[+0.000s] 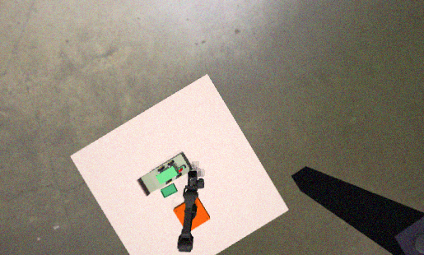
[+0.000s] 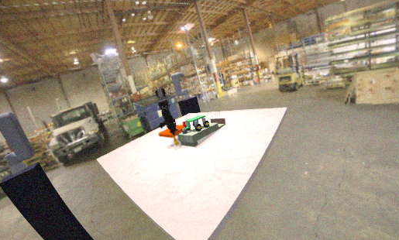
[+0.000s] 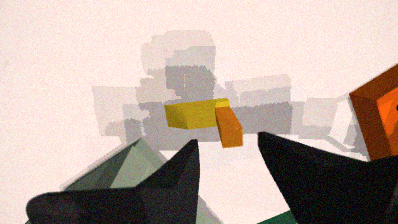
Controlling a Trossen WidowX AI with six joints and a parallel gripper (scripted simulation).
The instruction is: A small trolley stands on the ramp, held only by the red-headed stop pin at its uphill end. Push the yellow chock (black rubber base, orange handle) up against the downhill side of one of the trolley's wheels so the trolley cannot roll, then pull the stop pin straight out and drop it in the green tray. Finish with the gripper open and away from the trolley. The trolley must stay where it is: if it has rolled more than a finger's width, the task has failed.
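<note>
The yellow chock is 5 cm below my gripper tip, 2 cm ahead of it and 1 cm to the right of it. From my gripper tip the other things lie so: trolley 16 cm ahead, 12 cm to the left, 4 cm above; then red-headed stop pin 13 cm ahead, 6 cm above, 1 cm to the left; then green tray 23 cm to the left, 8 cm below, 3 cm ahead.
</note>
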